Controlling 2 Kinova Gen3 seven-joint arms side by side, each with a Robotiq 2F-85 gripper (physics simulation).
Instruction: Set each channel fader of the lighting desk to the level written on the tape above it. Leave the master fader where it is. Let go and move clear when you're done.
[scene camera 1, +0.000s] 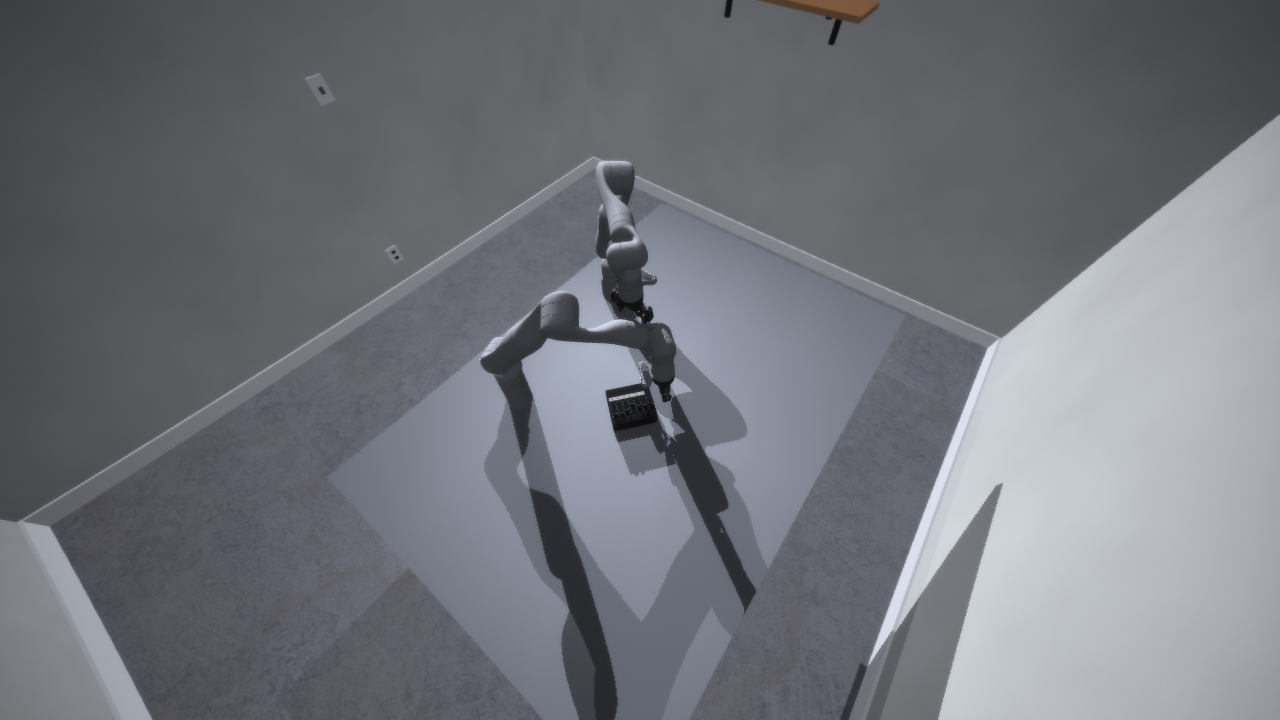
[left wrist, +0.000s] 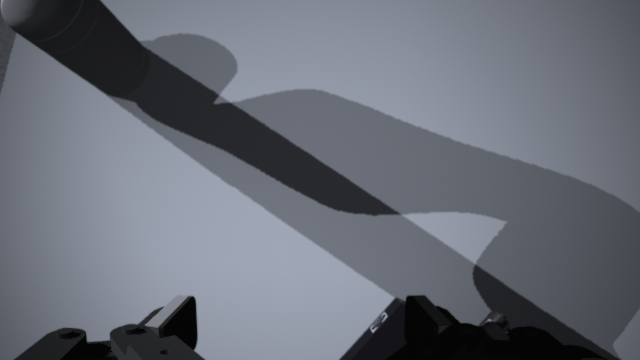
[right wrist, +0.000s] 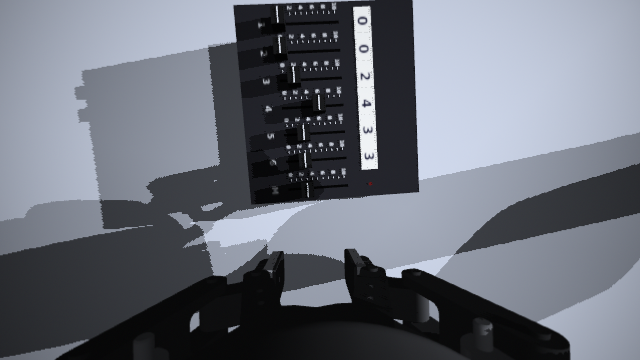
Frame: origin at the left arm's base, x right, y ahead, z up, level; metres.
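Seen in the pictures: left gripper, fingertip midpoint: (scene camera 1: 632, 316) (left wrist: 300, 320); right gripper, fingertip midpoint: (scene camera 1: 664, 395) (right wrist: 314, 264); left arm's base, origin of the base link: (left wrist: 122, 68); right arm's base, origin of the base link: (scene camera 1: 520, 398).
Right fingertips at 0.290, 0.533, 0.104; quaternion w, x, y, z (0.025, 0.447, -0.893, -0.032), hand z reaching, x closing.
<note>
Pixels of each thing's top centre, then the offset from my right fingertips to it, as dx, dy, dz. Level surfaces: height alone.
- lighting desk, middle of its top: (right wrist: 333, 99) (scene camera 1: 630, 400) +0.082, -0.084, -0.036
- Fader 1, middle of its top: (right wrist: 277, 14) +0.157, -0.088, -0.036
- fader 2, middle of its top: (right wrist: 279, 44) +0.138, -0.076, -0.036
- fader 3, middle of its top: (right wrist: 293, 74) +0.115, -0.071, -0.036
- fader 4, middle of its top: (right wrist: 319, 102) +0.087, -0.074, -0.036
- fader 5, middle of its top: (right wrist: 303, 132) +0.076, -0.050, -0.036
- fader 6, middle of its top: (right wrist: 305, 160) +0.058, -0.038, -0.036
- Master fader M, middle of its top: (right wrist: 307, 190) +0.039, -0.025, -0.036
- pale surface, its level: dz -0.105
The lighting desk (scene camera 1: 636, 424) (right wrist: 395, 100) is a dark box on the pale surface; a corner of it (left wrist: 369, 332) shows in the left wrist view. Its white tape (scene camera 1: 625, 394) (right wrist: 365, 90) reads 0, 0, 2, 4, 3, 3. Fader 1 (right wrist: 277, 17) and fader 2 (right wrist: 280, 45) stand near 0, fader 3 (right wrist: 293, 75) near 2, fader 4 (right wrist: 318, 103) near 6, fader 5 (right wrist: 303, 133) and fader 6 (right wrist: 305, 160) near 3. Master fader M (right wrist: 307, 189) stands near 3. My right gripper (scene camera 1: 665, 394) (right wrist: 314, 264) is open, empty, beside the master's end. My left gripper (scene camera 1: 633, 308) (left wrist: 300, 320) is open and empty, away from the desk.
The right forearm (scene camera 1: 608, 332) reaches across in front of the left gripper in the scene view. Arm shadows fall across the pale surface (scene camera 1: 805, 358) and the master end of the desk. An orange-brown bench or shelf (scene camera 1: 823, 7) shows at the top edge.
</note>
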